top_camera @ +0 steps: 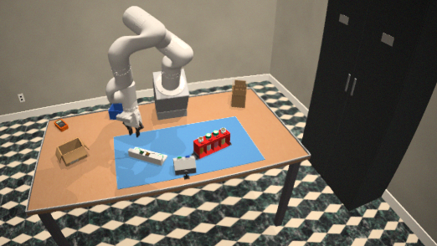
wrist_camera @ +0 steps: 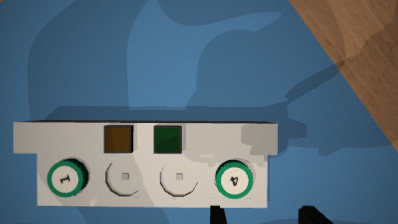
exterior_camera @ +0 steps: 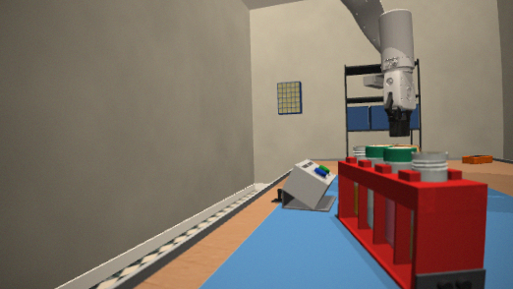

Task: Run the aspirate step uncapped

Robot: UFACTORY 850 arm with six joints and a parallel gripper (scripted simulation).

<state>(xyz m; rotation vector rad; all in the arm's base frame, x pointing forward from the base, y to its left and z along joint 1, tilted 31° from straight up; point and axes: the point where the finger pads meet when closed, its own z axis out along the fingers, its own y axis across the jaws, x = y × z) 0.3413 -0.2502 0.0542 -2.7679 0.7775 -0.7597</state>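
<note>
The blue cycle key is 28 cm to the left of my hand, 17 cm ahead of it and 8 cm below it. Round my hand: green ready key: 24 cm to the left, 17 cm ahead, 8 cm below; green cap: 13 cm to the left, 13 cm below, 8 cm ahead; tube cap: 13 cm below.
</note>
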